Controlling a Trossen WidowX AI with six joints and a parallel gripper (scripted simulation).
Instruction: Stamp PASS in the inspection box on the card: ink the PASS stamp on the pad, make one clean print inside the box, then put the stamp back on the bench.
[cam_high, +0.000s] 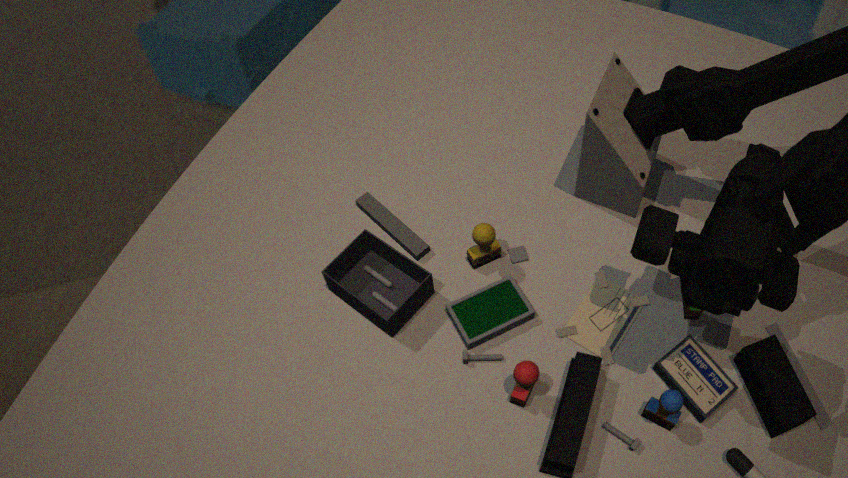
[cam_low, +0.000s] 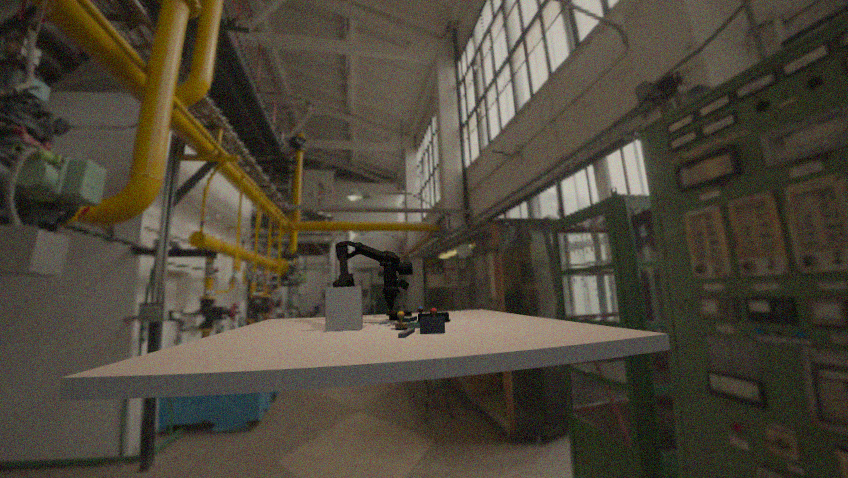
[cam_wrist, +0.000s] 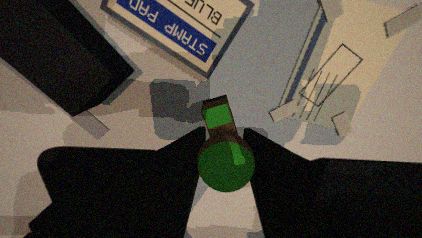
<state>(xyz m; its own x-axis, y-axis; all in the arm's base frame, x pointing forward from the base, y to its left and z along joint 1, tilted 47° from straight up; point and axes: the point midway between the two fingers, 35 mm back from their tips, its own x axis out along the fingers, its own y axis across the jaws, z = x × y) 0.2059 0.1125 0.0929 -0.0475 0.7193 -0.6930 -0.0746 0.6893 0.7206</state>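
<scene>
Now: gripper tip 220 mm to the left of the green ink pad, 100 mm short of it and 50 mm above it. Also, from my gripper tip: green-knobbed stamp: right at my gripper tip; then labelled stamp-pad tin: 80 mm ahead, 40 mm to the left, 40 mm below; then pale card: 90 mm to the right, 60 mm below, 40 mm ahead.
</scene>
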